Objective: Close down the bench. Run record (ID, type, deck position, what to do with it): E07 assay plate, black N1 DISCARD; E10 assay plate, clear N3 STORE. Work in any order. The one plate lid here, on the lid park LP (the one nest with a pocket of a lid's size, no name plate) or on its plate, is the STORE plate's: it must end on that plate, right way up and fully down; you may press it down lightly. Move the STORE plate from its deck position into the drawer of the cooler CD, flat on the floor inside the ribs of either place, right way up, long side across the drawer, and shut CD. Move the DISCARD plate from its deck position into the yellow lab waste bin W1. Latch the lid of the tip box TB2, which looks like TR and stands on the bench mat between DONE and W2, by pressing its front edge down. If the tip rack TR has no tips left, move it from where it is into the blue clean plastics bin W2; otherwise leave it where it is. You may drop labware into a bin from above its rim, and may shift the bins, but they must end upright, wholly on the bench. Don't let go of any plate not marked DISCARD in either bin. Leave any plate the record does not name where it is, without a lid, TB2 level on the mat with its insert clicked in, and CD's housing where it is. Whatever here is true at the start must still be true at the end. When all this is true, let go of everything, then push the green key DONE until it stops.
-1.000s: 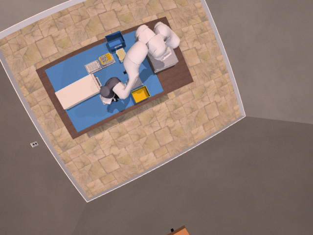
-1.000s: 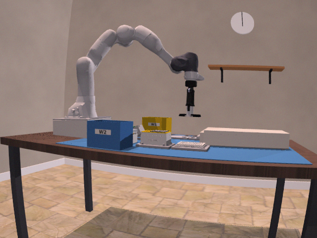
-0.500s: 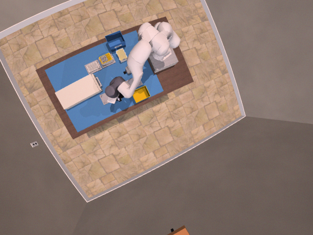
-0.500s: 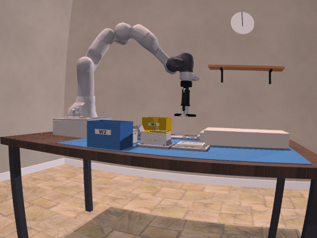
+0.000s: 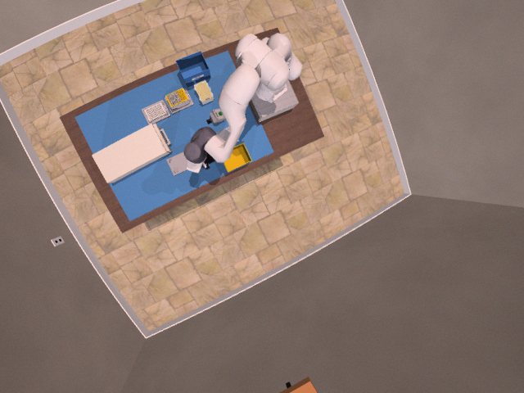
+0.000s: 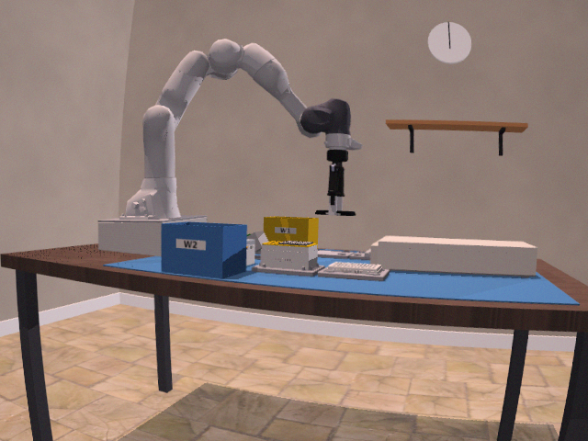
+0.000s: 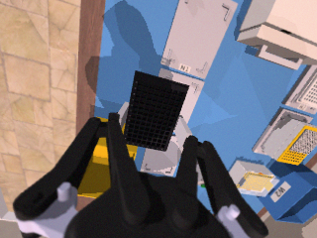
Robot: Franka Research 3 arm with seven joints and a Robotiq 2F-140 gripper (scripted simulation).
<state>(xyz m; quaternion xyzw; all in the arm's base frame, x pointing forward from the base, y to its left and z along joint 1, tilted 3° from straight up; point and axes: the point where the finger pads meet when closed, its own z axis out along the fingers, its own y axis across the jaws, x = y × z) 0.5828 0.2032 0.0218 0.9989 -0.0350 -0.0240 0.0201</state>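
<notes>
The green key DONE is 250 mm behind my hand, 220 mm to the right of it and 100 mm below it. From my hand the other things lie so: nest N1: 160 mm below, 160 mm ahead, 70 mm to the right; grey nest N3: 160 mm below, 60 mm to the right, 10 mm behind; black plate: 20 mm below.
</notes>
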